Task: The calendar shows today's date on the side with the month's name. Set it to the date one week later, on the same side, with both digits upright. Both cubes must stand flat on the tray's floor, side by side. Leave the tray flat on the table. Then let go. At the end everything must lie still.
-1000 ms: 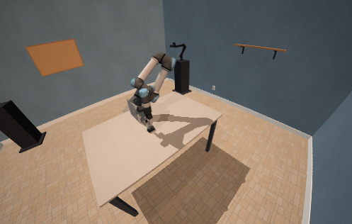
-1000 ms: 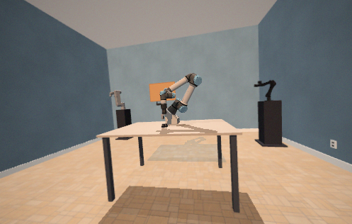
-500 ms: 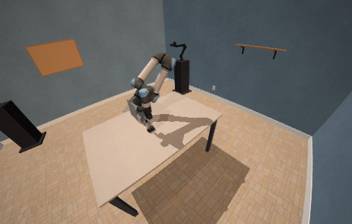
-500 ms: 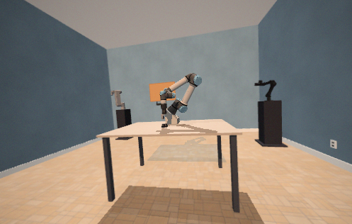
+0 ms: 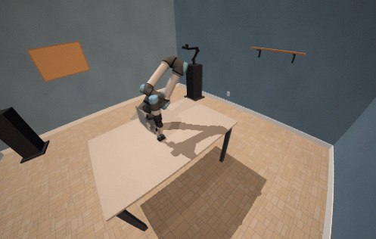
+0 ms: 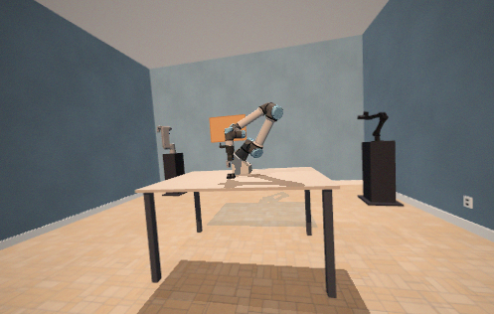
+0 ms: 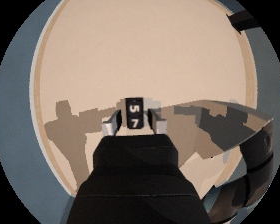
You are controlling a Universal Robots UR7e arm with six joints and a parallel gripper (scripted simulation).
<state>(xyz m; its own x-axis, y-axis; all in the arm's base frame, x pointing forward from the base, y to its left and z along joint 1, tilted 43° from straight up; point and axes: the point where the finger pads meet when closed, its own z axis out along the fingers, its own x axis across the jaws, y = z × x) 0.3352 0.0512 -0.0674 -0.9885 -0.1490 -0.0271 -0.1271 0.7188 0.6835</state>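
The dark calendar cube is 9 cm below my hand. Also, from my hand: calendar tray: 10 cm below, 2 cm to the left.
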